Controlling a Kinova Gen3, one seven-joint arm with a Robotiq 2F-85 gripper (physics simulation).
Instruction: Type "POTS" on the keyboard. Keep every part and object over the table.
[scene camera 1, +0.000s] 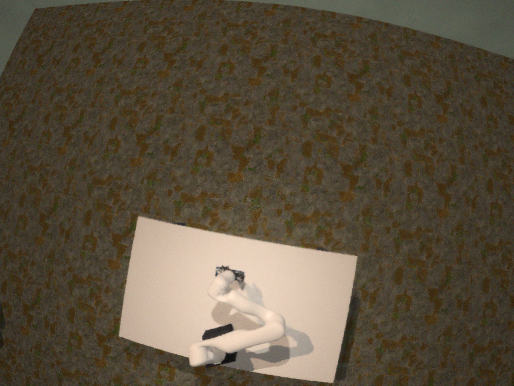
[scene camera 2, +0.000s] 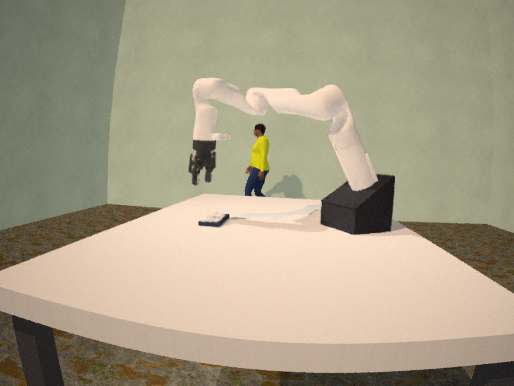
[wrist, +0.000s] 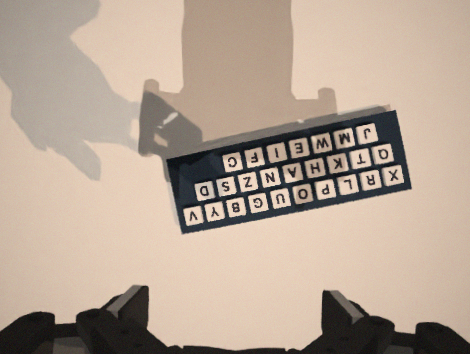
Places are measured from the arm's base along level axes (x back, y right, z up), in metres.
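Pixels of known places: gripper, fingertip midpoint: (scene camera 1: 235, 270) (scene camera 2: 201, 184) (wrist: 234, 308); arm's base, link origin: (scene camera 1: 218, 353) (scene camera 2: 363, 183).
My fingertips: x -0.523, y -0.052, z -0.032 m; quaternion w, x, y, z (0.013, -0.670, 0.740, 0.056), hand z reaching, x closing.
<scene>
For each thing: its middle in the pictures, then the offset to it from my fingertips. Level surfaces: height alone.
- navy keyboard, body centre: (wrist: 286, 173) (scene camera 2: 215, 218) dx +0.062, dy -0.035, dz -0.103 m
- P key, body centre: (wrist: 325, 189) dx +0.048, dy -0.064, dz -0.097 m
- darker-looking O key, body centre: (wrist: 302, 193) dx +0.046, dy -0.046, dz -0.097 m
- T key, body centre: (wrist: 359, 158) dx +0.069, dy -0.092, dz -0.097 m
- S key, body centre: (wrist: 226, 186) dx +0.056, dy +0.013, dz -0.097 m
- white table, surface height: dz -0.112 m
The navy keyboard (scene camera 1: 240, 276) (scene camera 2: 213, 219) (wrist: 290, 172) with cream letter keys lies flat on the table. It appears upside down and slightly slanted in the wrist view. There, the P key (wrist: 325, 189) and the darker-looking O key (wrist: 303, 194) are in the lower row, and the T key (wrist: 361, 159) and S key (wrist: 226, 186) are in the middle row. My gripper (scene camera 2: 202, 180) (wrist: 234, 308) points down, open and empty, well above the table near the keyboard. In scene camera 1 the arm hides the gripper and part of the keyboard.
The white table (scene camera 1: 170, 270) (scene camera 2: 250, 280) carries the black arm base (scene camera 1: 218, 331) (scene camera 2: 355, 210). A person in a yellow top (scene camera 2: 260, 152) stands beyond the table. Shadows of the arm fall across the table and part of the keyboard.
</scene>
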